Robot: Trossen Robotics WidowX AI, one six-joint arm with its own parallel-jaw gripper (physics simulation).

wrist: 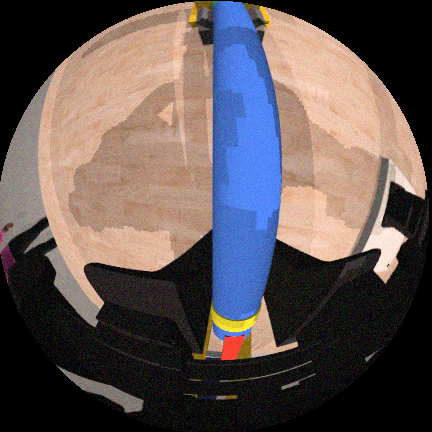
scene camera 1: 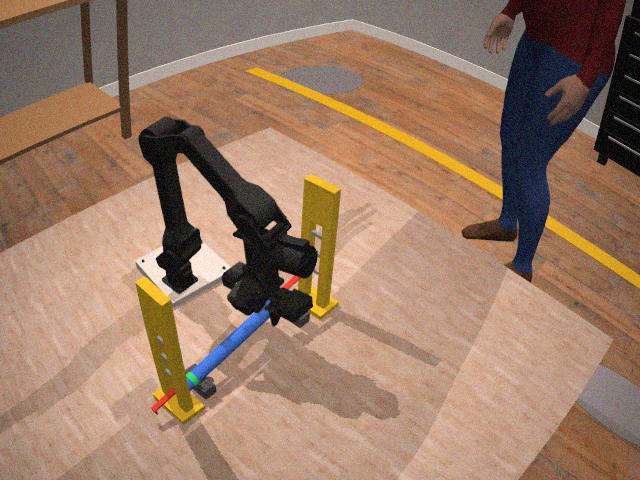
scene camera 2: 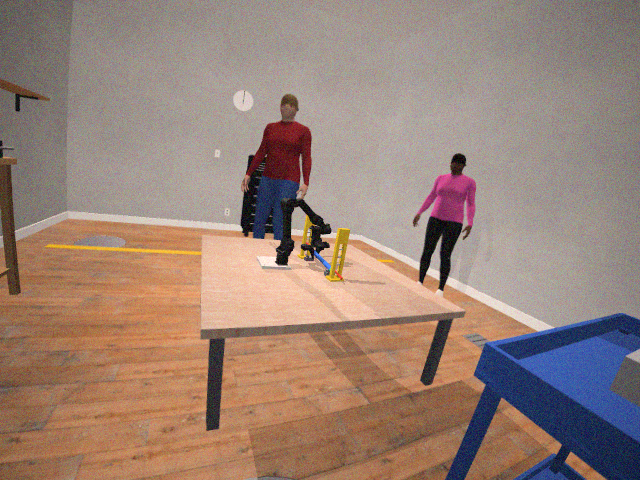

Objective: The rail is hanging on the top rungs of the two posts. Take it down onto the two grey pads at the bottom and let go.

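Seen in the pictures: gripper, fingertip midpoint: (wrist: 233, 234) (scene camera 1: 270, 322) (scene camera 2: 314, 258); arm's base, link origin: (wrist: 393, 205) (scene camera 1: 179, 280) (scene camera 2: 281, 263).
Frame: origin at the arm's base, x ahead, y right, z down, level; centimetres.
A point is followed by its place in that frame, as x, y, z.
Note:
The rail (scene camera 1: 227, 348) {25.0, 9.7, -4.8} (scene camera 2: 321, 259) {23.3, 7.3, -4.9} (wrist: 250, 150) is a blue bar with red end rods and green and yellow bands. It lies low between the near yellow post (scene camera 1: 155, 310) {25.1, 24.5, -25.5} (scene camera 2: 341, 242) {23.2, 24.4, -20.7} and the far yellow post (scene camera 1: 321, 198) {25.8, -15.4, -25.8}. Its green-banded end is at the near grey pad (scene camera 1: 207, 389) {26.9, 17.9, -0.7} (wrist: 206, 36) {26.5, 15.9, 0.4}; contact is unclear. The far grey pad (scene camera 1: 301, 319) {27.7, -9.1, -0.6} is partly hidden under the gripper. My gripper (scene camera 1: 270, 310) {24.6, -3.0, -2.1} (wrist: 233, 234) {24.6, -3.0, -2.1} is shut on the rail near its yellow-banded end. The gap beneath that end is hidden.
The white base plate (scene camera 1: 206, 266) {1.2, -7.6, -0.1} (scene camera 2: 266, 262) {-8.8, -1.6, -0.2} carries the arm behind the rail. Metal rungs cross the openings in the posts above the rail. The wooden table (scene camera 1: 465, 413) {68.0, -10.5, 1.7} (scene camera 2: 248, 304) {-32.7, 43.9, 1.7} bears everything. Two people stand beyond it, and a blue cart (scene camera 2: 558, 356) is at the right.

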